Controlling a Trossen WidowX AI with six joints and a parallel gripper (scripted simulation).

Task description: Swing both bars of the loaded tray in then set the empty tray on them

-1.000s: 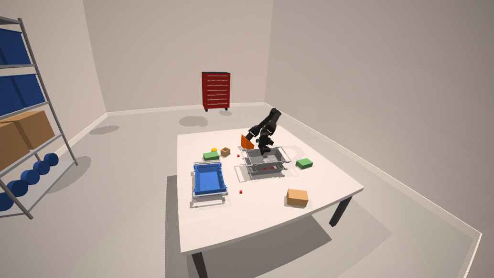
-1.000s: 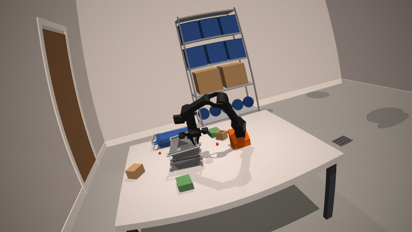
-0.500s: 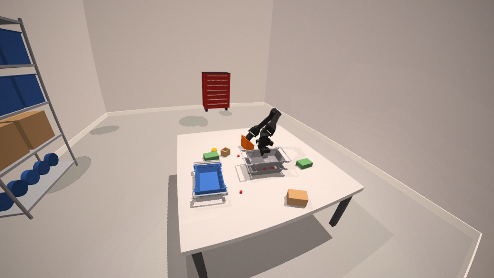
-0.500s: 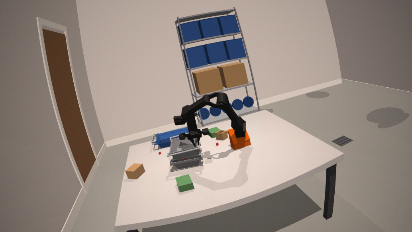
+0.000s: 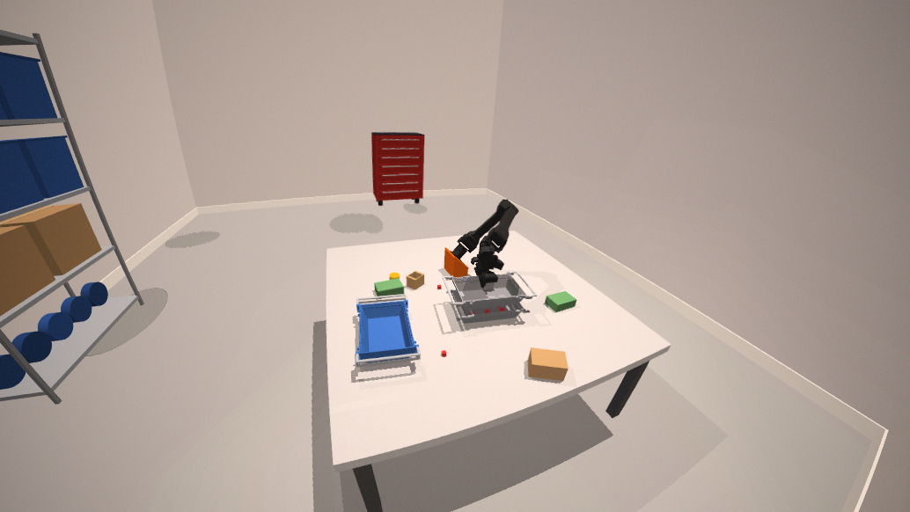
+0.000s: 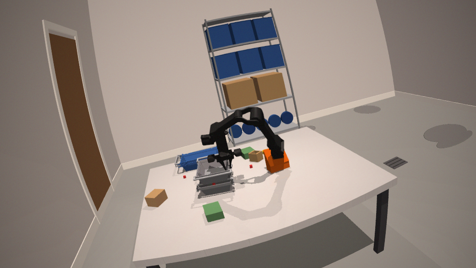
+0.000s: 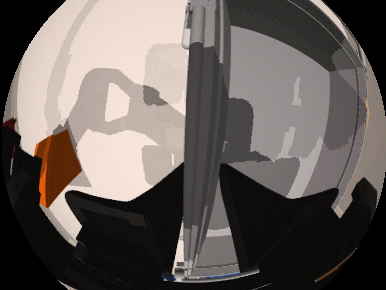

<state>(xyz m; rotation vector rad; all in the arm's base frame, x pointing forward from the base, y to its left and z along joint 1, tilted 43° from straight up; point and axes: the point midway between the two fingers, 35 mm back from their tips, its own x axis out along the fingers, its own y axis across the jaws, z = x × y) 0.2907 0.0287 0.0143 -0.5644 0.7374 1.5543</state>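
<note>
My gripper tip is now 80 mm short of the grey plastic tray, 10 mm to the left of it and 30 mm below it. Also, from my gripper tip: red cube (290 mm ahead, 250 mm to the right, 70 mm below).
</note>
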